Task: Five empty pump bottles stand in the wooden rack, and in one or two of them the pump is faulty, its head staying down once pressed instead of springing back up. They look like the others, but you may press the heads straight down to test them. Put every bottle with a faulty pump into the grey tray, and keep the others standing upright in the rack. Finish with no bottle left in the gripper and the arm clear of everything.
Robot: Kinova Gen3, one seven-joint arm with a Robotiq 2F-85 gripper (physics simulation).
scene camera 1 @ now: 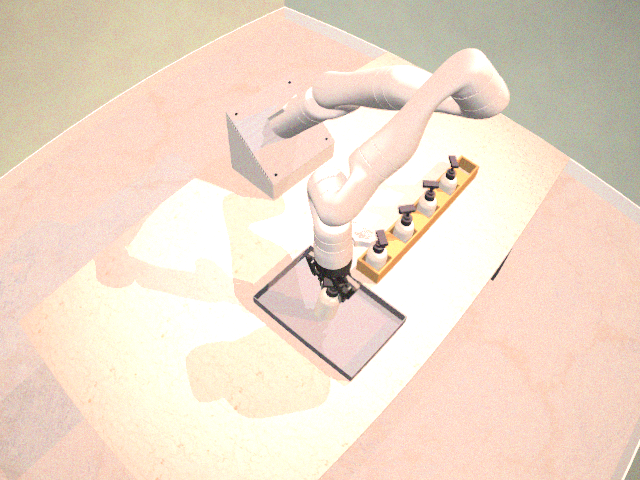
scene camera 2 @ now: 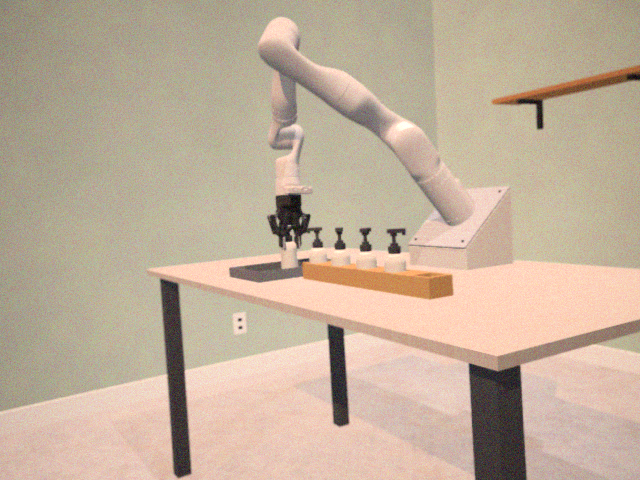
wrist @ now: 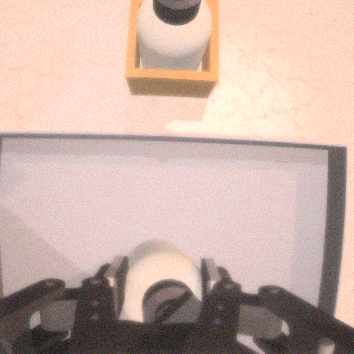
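Seen in the pictures: gripper, between the fingertips: (scene camera 1: 333,294) (scene camera 2: 290,249) (wrist: 163,272); arm's base, origin of its link: (scene camera 1: 284,122) (scene camera 2: 460,214).
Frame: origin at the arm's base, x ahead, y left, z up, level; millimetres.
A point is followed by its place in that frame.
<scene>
The wooden rack (scene camera 1: 368,270) @(z -114, x 374, y -250 mm) (scene camera 2: 377,283) @(z -127, x 484, y 68 mm) (wrist: 172,86) @(z -119, x 372, y -250 mm) holds several upright white pump bottles with dark heads. The bottle nearest the tray (scene camera 1: 376,258) @(z -69, x 384, y -239 mm) (scene camera 2: 317,254) @(z -77, x 397, y -203 mm) shows partly in the wrist view (wrist: 174,40) @(z -68, x 373, y -238 mm). The heads stand raised in scene camera 2. My gripper (scene camera 1: 333,291) @(z -71, x 339, y -371 mm) (scene camera 2: 290,242) @(z -71, x 339, y -371 mm) (wrist: 163,272) @(z -71, x 339, y -371 mm) points down, shut on a white bottle (scene camera 1: 326,305) @(z -65, x 339, y -407 mm) (scene camera 2: 289,256) @(z -92, x 350, y -365 mm) (wrist: 142,275) @(z -54, x 328, y -364 mm). That bottle is about upright, low inside the outline of the grey tray (scene camera 1: 361,330) @(z -144, x 424, y -388 mm) (scene camera 2: 258,273) @(z -119, x 506, y -323 mm) (wrist: 336,225) @(z -126, x 489, y -389 mm). Its head is mostly hidden by the gripper; whether its base touches the tray floor is unclear.
The rack's far-end slot (scene camera 2: 431,274) @(z -105, x 453, y 193 mm) is empty. The rack's near end is close to the tray's edge. The arm's base block (scene camera 1: 305,160) @(z -78, x 84, y -34 mm) (scene camera 2: 491,227) @(z -36, x 20, y 106 mm) stands on the table behind the rack. A wall shelf (scene camera 2: 568,89) is at the right in scene camera 2.
</scene>
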